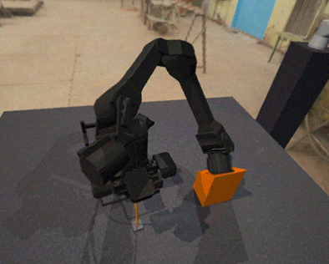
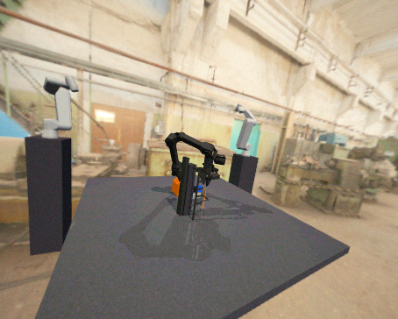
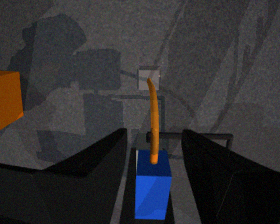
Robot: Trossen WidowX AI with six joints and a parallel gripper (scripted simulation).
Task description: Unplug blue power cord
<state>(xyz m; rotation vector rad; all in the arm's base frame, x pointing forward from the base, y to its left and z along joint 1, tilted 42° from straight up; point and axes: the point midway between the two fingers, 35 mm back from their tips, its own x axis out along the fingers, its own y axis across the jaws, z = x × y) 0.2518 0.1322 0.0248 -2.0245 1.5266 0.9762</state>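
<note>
The blue plug is 20 mm ahead of my gripper tip, 70 mm to the right of it and 10 mm below it.
</note>
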